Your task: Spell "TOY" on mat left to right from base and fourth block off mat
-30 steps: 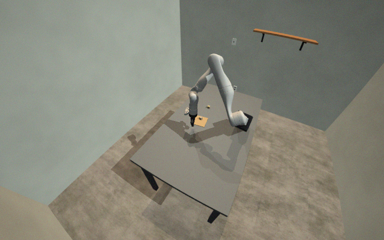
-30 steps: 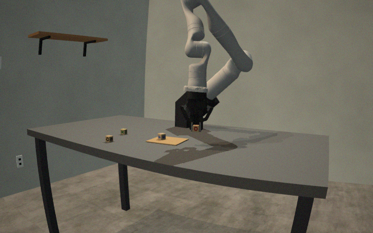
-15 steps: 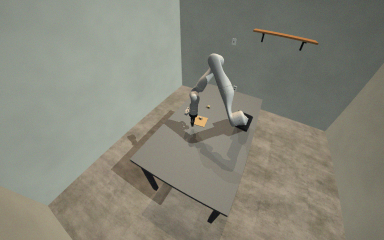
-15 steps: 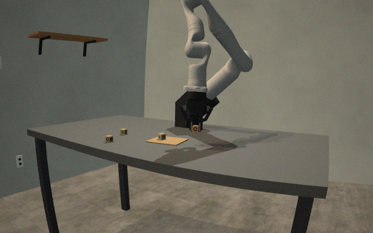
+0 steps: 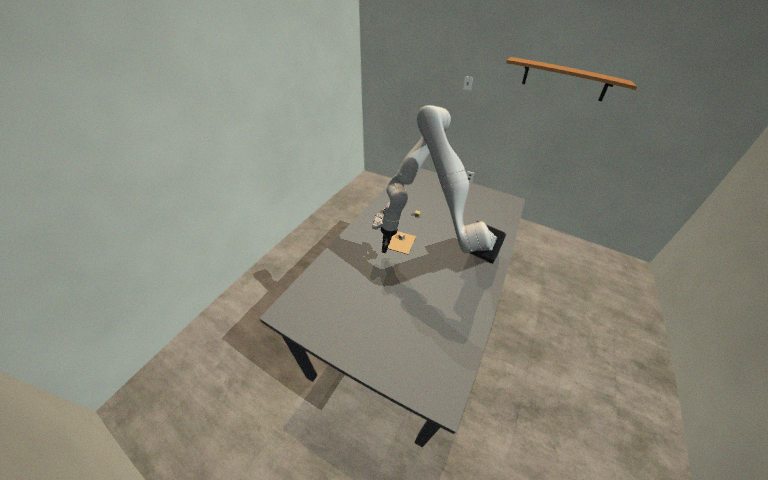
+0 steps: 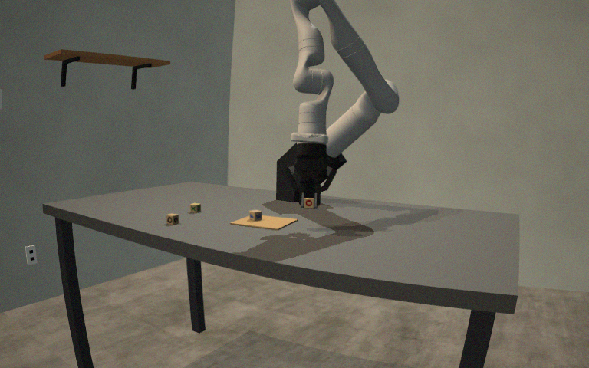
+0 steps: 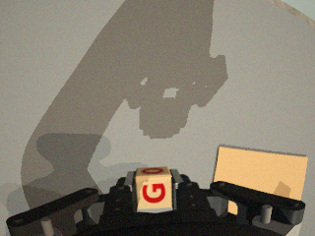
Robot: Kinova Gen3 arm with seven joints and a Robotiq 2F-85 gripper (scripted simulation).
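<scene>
Right now the tan mat is 140 mm to the right of my hand and 70 mm below it. Also, from my hand: block 10 mm below.
</scene>
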